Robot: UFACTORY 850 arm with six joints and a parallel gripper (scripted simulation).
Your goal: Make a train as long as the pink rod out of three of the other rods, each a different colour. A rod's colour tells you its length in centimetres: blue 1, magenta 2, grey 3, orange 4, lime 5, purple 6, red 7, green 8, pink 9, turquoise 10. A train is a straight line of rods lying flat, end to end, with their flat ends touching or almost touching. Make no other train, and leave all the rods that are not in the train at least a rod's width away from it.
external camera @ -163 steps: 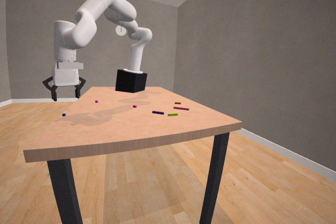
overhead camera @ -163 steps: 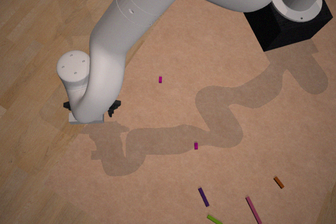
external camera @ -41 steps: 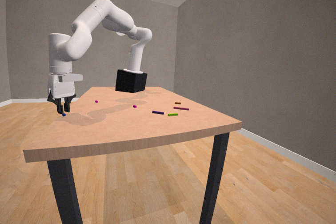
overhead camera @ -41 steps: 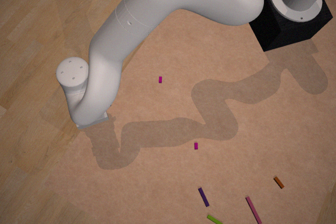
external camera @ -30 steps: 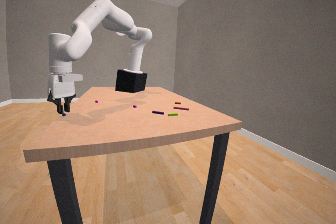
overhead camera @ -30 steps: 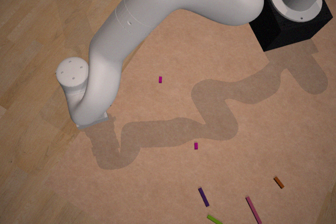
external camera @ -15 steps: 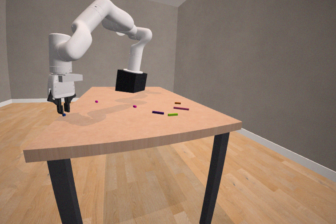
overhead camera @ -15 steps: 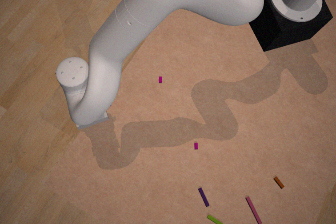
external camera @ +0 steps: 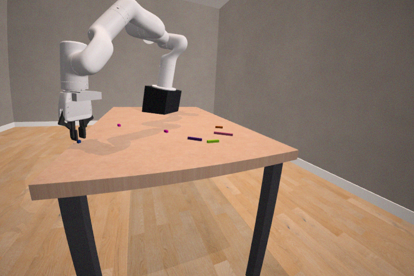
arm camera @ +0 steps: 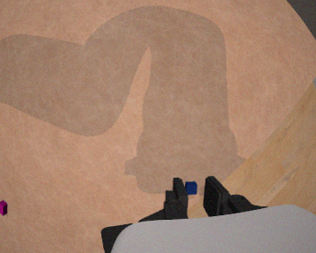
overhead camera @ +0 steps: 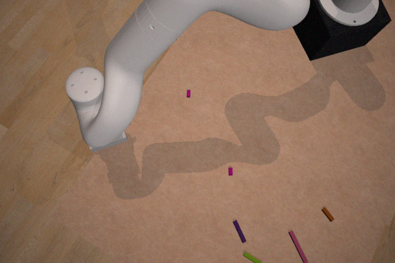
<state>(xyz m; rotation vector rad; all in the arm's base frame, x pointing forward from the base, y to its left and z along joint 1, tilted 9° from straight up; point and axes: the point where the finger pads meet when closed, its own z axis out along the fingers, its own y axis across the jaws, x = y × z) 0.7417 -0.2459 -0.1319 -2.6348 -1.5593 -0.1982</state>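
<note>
Right now my hand is 30 mm above the blue rod. Also, from my hand: lime rod 10 mm behind, 500 mm to the left, 30 mm below; purple rod 40 mm behind, 430 mm to the left, 30 mm below; pink rod 110 mm behind, 580 mm to the left, 30 mm below.
</note>
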